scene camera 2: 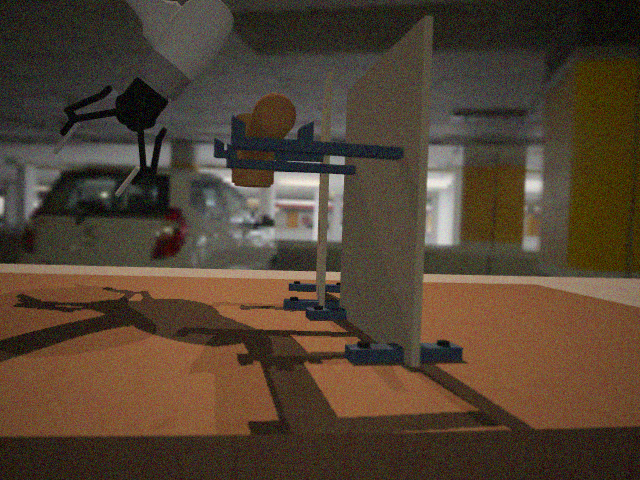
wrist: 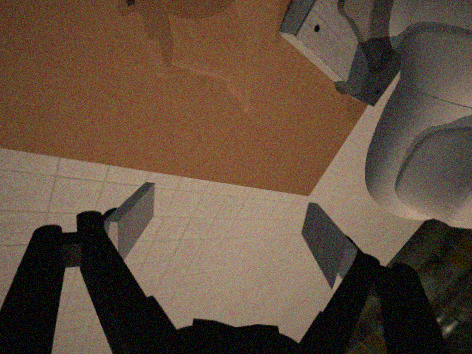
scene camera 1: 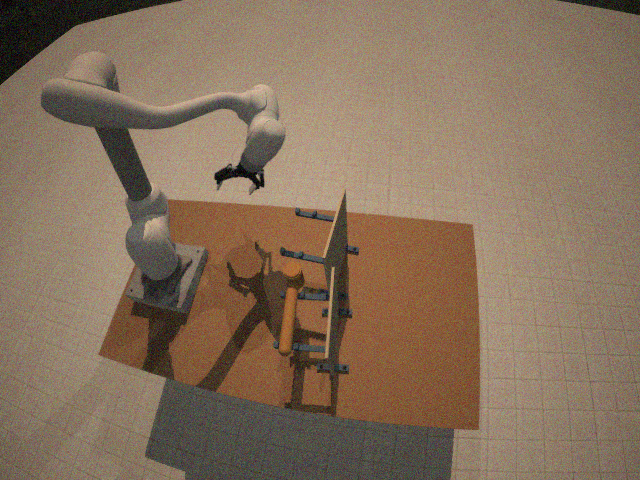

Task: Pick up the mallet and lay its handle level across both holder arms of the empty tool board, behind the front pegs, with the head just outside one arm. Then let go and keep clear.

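Frame: origin at the arm's base, x back, y left, z down, level; centimetres.
Where they show: gripper, fingertip midpoint: [scene camera 2: 87,174] [wrist: 230,209] [scene camera 1: 233,189]; arm's base at its link origin: [scene camera 1: 166,270].
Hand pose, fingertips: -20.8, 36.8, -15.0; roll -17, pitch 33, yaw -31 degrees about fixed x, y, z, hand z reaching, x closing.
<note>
Each offset is from my fingertips to the top centre of the thing, as dx, dy, dz. "spot": to the spot under its first point. Level surfaces: height alone.
The orange mallet {-40.7, -40.3, -5.9} [scene camera 1: 287,320] [scene camera 2: 273,114] lies with its handle level across both blue holder arms [scene camera 1: 312,296] [scene camera 1: 311,348] of the nearer tool board [scene camera 1: 331,315] [scene camera 2: 385,206]. In scene camera 2 the handle's end sits on the near arm, between its front and rear pegs. The mallet head {spot: -38.8, -29.9, -5.9} [scene camera 1: 293,272] [scene camera 2: 252,177] is just outside the farther of these arms. My gripper [scene camera 1: 235,189] [scene camera 2: 92,166] [wrist: 230,209] is wide open and empty, high above the table and apart from the mallet. The mallet does not show in the wrist view.
The farther tool board [scene camera 1: 338,232] [scene camera 2: 323,232] has two bare blue arms [scene camera 1: 315,215] [scene camera 1: 305,256]. Blue feet {spot: -57.2, -50.9, +13.0} [scene camera 1: 333,367] [scene camera 2: 373,353] hold the boards upright on the orange table {dz +20.7} [scene camera 1: 408,320] [wrist: 165,120]. The robot's base plate [scene camera 1: 192,273] [wrist: 327,42] stands at the table's left side.
</note>
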